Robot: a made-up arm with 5 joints. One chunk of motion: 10 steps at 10 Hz.
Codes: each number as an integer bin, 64 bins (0 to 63) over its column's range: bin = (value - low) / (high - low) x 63, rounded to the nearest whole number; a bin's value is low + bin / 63 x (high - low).
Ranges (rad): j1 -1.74..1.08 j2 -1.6..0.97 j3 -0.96..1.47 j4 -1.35..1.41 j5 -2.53..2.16
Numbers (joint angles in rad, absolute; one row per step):
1: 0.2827 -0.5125 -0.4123 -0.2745 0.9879
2: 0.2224 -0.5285 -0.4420 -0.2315 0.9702
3: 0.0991 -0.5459 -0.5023 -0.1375 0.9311
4: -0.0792 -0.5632 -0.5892 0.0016 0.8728
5: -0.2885 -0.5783 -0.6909 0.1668 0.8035
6: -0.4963 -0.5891 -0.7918 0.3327 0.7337
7: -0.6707 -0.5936 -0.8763 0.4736 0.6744
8: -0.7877 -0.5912 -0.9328 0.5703 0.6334
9: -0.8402 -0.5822 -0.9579 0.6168 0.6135
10: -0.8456 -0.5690 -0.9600 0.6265 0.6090
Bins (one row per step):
1: 45 27 14 25 47
2: 44 26 13 26 47
3: 41 26 12 28 46
4: 37 25 10 31 46
5: 32 25 7 35 45
6: 28 25 4 38 44
7: 24 25 2 42 43
8: 21 25 1 44 42
9: 20 25 0 45 42
10: 20 25 0 45 42

